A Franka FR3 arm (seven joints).
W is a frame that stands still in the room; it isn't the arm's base.
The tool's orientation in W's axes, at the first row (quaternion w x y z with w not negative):
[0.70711, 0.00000, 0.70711, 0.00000]
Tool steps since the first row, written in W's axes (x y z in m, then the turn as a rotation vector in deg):
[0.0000, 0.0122, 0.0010, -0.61, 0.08, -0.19]
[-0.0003, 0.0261, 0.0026, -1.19, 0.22, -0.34]
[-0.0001, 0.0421, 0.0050, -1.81, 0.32, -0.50]
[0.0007, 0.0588, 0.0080, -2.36, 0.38, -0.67]
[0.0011, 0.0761, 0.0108, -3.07, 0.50, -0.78]
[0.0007, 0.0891, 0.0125, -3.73, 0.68, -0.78]
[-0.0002, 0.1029, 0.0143, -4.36, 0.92, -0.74]
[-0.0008, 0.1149, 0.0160, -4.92, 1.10, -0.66]
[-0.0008, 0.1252, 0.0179, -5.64, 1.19, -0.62]
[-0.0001, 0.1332, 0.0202, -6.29, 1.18, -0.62]
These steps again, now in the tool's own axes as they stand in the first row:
[-0.0010, 0.0122, 0.0000, 0.19, 0.08, -0.61]
[-0.0026, 0.0261, -0.0003, 0.34, 0.22, -1.19]
[-0.0050, 0.0421, -0.0001, 0.50, 0.32, -1.81]
[-0.0080, 0.0588, 0.0007, 0.67, 0.38, -2.36]
[-0.0108, 0.0761, 0.0011, 0.78, 0.50, -3.07]
[-0.0125, 0.0891, 0.0007, 0.78, 0.68, -3.73]
[-0.0143, 0.1029, -0.0002, 0.74, 0.92, -4.36]
[-0.0160, 0.1149, -0.0008, 0.66, 1.10, -4.92]
[-0.0179, 0.1252, -0.0008, 0.62, 1.19, -5.64]
[-0.0202, 0.1332, -0.0001, 0.62, 1.18, -6.29]

